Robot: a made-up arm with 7 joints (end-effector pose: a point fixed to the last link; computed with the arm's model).
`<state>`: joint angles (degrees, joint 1 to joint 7).
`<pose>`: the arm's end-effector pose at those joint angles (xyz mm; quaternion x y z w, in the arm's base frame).
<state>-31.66 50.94 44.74 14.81 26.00 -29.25 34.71</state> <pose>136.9 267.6 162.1 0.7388 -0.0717 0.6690 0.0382</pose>
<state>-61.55 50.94 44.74 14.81 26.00 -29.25 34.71</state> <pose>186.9 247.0 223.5 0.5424 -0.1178 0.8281 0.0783</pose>
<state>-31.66 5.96 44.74 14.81 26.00 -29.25 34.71</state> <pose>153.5 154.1 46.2 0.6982 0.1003 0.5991 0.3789</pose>
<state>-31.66 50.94 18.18 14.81 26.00 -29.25 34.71</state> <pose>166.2 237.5 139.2 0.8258 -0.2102 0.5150 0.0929</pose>
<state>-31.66 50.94 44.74 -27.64 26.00 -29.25 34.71</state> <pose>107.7 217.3 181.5 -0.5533 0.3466 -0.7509 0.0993</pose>
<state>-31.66 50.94 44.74 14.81 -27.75 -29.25 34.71</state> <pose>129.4 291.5 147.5 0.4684 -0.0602 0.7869 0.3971</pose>
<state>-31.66 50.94 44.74 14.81 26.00 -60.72 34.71</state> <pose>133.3 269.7 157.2 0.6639 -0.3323 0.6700 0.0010</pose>
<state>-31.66 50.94 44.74 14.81 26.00 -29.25 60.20</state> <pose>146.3 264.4 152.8 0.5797 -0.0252 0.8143 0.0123</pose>
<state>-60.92 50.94 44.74 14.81 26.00 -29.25 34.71</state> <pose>186.2 247.4 222.0 0.5470 -0.1169 0.8253 0.0775</pose>
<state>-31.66 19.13 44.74 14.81 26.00 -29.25 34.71</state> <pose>152.7 196.3 71.0 0.7217 0.0504 0.6298 0.2829</pose>
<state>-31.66 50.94 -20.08 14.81 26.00 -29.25 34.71</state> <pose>174.5 192.9 88.2 0.8729 -0.3882 0.2471 0.1623</pose>
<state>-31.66 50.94 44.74 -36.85 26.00 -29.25 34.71</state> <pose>99.1 206.8 180.2 -0.5020 0.4013 -0.7553 0.1280</pose>
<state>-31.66 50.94 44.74 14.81 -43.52 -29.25 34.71</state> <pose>131.2 296.5 140.5 0.3665 -0.0542 0.7895 0.4893</pose>
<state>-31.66 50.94 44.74 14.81 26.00 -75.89 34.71</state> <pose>132.2 271.8 155.2 -0.6095 0.4502 -0.6524 0.0172</pose>
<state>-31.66 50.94 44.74 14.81 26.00 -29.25 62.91</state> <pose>147.5 264.0 152.1 0.5610 -0.0201 0.8275 0.0095</pose>
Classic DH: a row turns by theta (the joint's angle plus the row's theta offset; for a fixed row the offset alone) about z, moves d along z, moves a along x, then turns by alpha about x. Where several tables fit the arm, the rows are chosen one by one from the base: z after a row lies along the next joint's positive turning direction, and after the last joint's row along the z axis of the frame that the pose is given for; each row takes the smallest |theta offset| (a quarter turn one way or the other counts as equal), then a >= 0, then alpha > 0; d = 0 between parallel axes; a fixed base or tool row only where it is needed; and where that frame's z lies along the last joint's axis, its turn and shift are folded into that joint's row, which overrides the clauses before.
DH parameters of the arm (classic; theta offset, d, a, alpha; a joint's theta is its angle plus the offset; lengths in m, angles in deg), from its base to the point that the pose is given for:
base (fixed): -4.07 0.2183 0.0238 -74.51
joint 1: -75.12 0.079 -0.0246 -90
joint 2: 74 -0.0197 0.0049 90
joint 3: 90 -0.1998 0.0194 -90
joint 4: 90 -0.0157 0.0065 90
joint 5: 0 0.0895 -0.0068 -90
joint 6: -90 0.019 0.0279 90
joint 7: 0.01 0.0117 -0.0194 90
tool (fixed): 14.33 -0.024 0 0

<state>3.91 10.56 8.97 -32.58 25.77 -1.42 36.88</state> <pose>38.0 114.5 73.9 0.8112 -0.0136 0.4622 0.3580</pose>
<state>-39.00 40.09 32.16 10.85 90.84 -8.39 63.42</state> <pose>203.0 205.5 119.2 -0.6858 0.0502 -0.6106 0.3928</pose>
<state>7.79 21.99 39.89 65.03 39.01 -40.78 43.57</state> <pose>-35.2 213.2 -10.5 0.9067 0.3469 0.1090 0.2138</pose>
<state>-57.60 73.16 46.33 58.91 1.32 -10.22 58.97</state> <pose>158.5 325.6 235.1 0.4044 0.3523 0.8203 0.1985</pose>
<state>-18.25 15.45 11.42 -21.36 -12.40 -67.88 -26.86</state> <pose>112.3 164.6 82.6 0.5241 -0.6877 0.4215 0.2732</pose>
